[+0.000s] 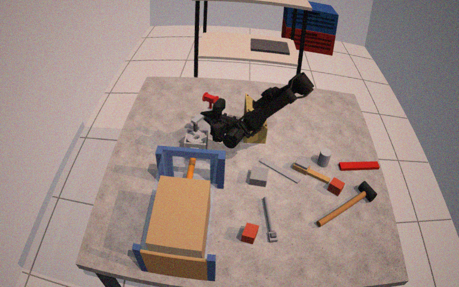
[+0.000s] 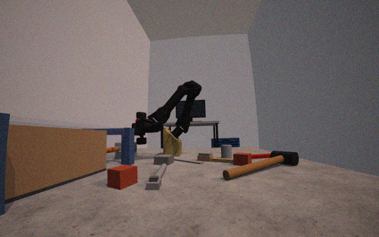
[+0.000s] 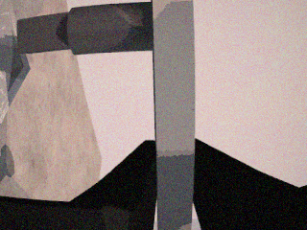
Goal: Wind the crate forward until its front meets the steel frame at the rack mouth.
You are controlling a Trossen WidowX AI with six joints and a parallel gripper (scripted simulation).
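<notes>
Right now my gripper tip is 40 mm below the red knob, 40 mm past it and 30 mm to the right of it. From my gripper tip the other things lie so: grey winch (140 mm below, 30 mm ahead, 20 mm to the right); then grey crank arm (20 mm to the left, 10 mm behind, 10 mm above); then blue frame (210 mm ahead, 60 mm below, 10 mm to the right).
</notes>
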